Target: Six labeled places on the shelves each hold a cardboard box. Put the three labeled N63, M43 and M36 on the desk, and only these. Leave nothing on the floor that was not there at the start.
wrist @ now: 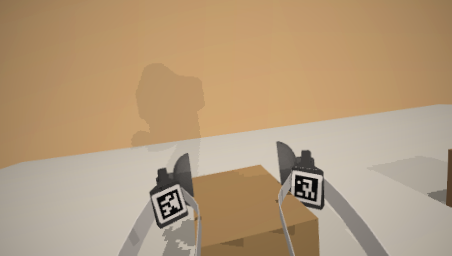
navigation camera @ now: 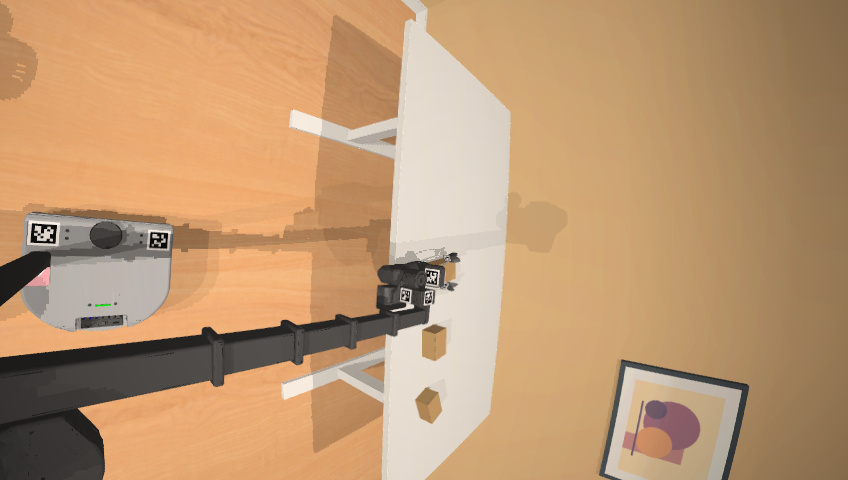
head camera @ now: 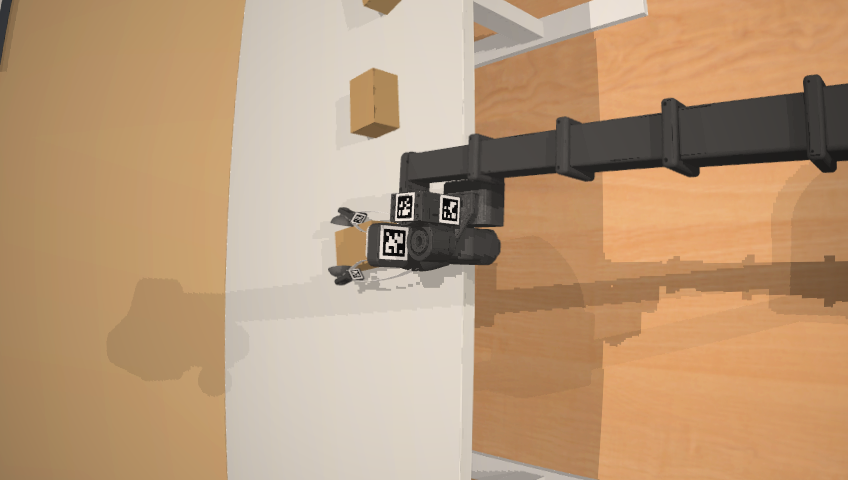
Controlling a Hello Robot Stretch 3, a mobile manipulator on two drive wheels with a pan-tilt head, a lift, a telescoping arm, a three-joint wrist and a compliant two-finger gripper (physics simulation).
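Places are measured from the robot's base along level axes (x ahead, y left, z up), in centimetres.
Pixels of known places: gripper, fingertip midpoint: [navigation camera: 456, 271] [head camera: 334, 246]; robot's base, link origin: [navigation camera: 106, 234].
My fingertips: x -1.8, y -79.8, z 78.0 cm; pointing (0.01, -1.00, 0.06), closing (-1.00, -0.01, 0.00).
Ahead of a thing's pixels: the offset from my fingertips to its middle. Level surfaces: height alone.
My gripper [head camera: 341, 247] [navigation camera: 452, 272] [wrist: 233, 164] is shut on a cardboard box {dx -0.1, dy +4.0, dz -3.3 cm} [head camera: 349, 246] [navigation camera: 450, 271] [wrist: 240, 200], over the white desk {dz -5.9 cm} [head camera: 357, 386] [navigation camera: 455, 166] [wrist: 75, 195]. The held box is low at the desk top; I cannot tell whether it touches it. The gripper body hides part of it in the head view. A second cardboard box {dx -22.7, dy +3.6, dz -3.4 cm} [head camera: 373, 104] [navigation camera: 433, 342] [wrist: 450, 177] stands on the desk beside the arm. A third cardboard box {dx -44.6, dy +3.1, dz -3.4 cm} [head camera: 381, 4] [navigation camera: 428, 406] stands farther along. No labels or shelves show.
The extended telescoping arm [head camera: 624, 139] [navigation camera: 255, 347] reaches over the desk's front edge, close to the second box. The wall [head camera: 119, 178] [navigation camera: 624, 178] [wrist: 250, 65] rises behind the desk. White desk legs [head camera: 565, 26] [navigation camera: 321, 124] stand below. The robot base [navigation camera: 101, 273] is on the wooden floor {dz -77.9 cm} [navigation camera: 238, 118].
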